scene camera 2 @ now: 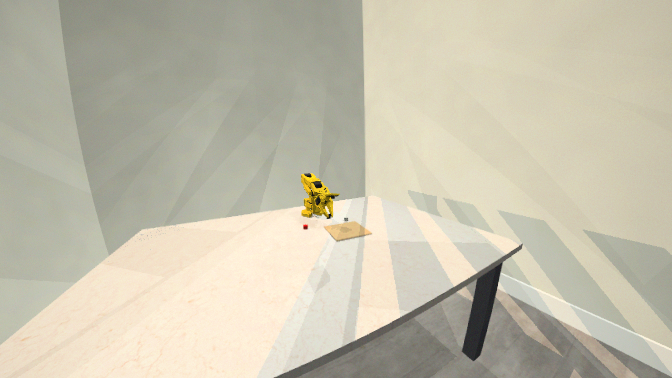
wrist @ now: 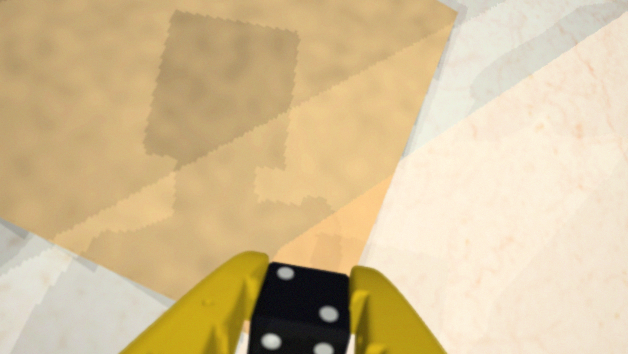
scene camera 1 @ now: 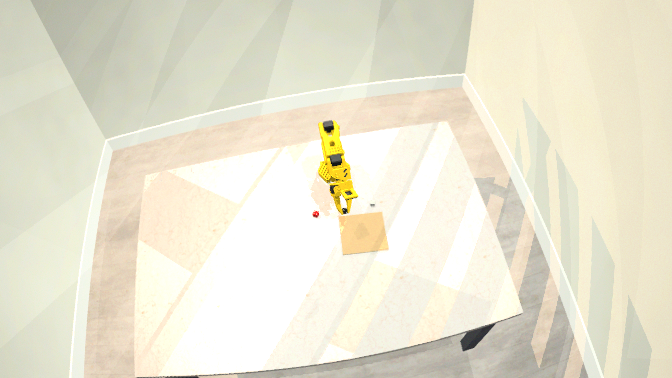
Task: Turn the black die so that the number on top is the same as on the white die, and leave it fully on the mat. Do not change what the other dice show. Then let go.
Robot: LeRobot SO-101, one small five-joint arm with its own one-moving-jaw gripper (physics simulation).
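Frame: origin at the arm's base, x ahead, y left, z up, level; centimetres.
Seen in the pictures: hand, its tool point: (scene camera 2: 331, 216) (wrist: 264, 278) (scene camera 1: 347, 211); arm's base, origin of its link: (scene camera 2: 313, 215) (scene camera 1: 335, 175).
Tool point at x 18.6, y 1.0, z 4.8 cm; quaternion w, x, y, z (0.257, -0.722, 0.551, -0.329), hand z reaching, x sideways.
Note:
Offsets run from my tool point to a thing's top centre. Level surfaces: height alone.
My gripper (scene camera 1: 344, 210) (scene camera 2: 329, 216) (wrist: 309, 300) is shut on the black die @(dx -0.6, dy -0.9, dz +1.1 cm) (scene camera 1: 344, 211) (scene camera 2: 329, 216) (wrist: 302, 295); both jaws press on its sides. In the wrist view the die's upper visible face shows two pips, and the face below it shows at least two pips, cut off by the frame edge. The die is held near the arm-side edge of the tan mat @(dx +5.8, dy +3.7, dz -4.4 cm) (scene camera 1: 364, 240) (scene camera 2: 348, 234) (wrist: 340, 125); its height is hard to tell. The white die @(dx -4.3, dy +8.9, dz -3.2 cm) (scene camera 1: 372, 204) (scene camera 2: 346, 219) sits on the table beyond the mat's edge, too small to read.
A red die @(dx -4.0, dy -9.7, dz -3.2 cm) (scene camera 1: 315, 214) (scene camera 2: 305, 227) sits on the table to the left of the mat and gripper in both scene views. The yellow arm (scene camera 1: 332, 150) (scene camera 2: 314, 192) stands behind the mat. Shadows and light patches cross the table @(dz -4.8 cm) (scene camera 1: 225, 300) (scene camera 2: 200, 300).

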